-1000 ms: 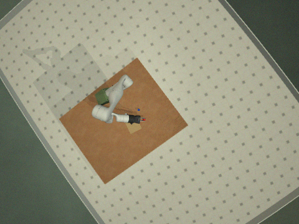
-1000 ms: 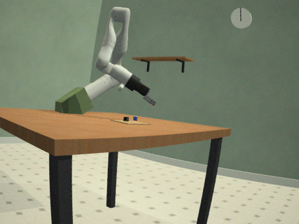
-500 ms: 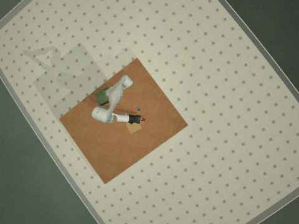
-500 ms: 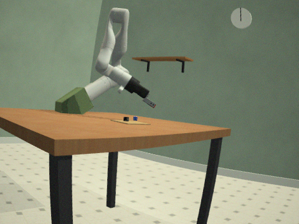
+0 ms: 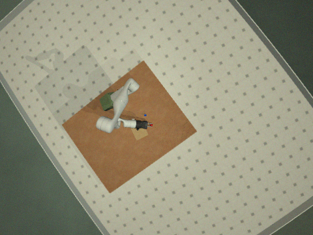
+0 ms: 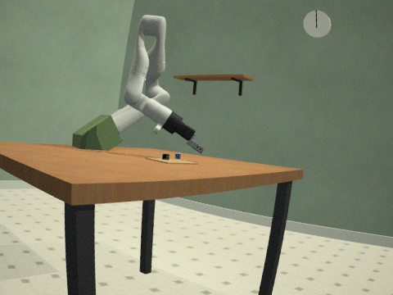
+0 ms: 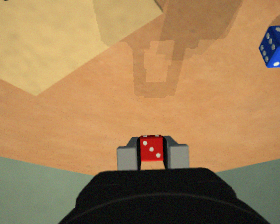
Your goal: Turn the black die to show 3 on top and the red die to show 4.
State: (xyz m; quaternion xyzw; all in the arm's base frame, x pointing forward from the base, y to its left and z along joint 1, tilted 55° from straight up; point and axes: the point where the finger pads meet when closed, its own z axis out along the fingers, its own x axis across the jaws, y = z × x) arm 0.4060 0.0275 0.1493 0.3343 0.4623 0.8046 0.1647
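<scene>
My hand is 110 mm past the blue die, 50 mm above it and 10 mm to the right of it. The rest, counted from my hand: tan mat: 140 mm to the right, 50 mm below; black die: 140 mm to the right, 40 mm below, 30 mm behind; red die: 10 mm to the left, 10 mm below, 10 mm ahead.
</scene>
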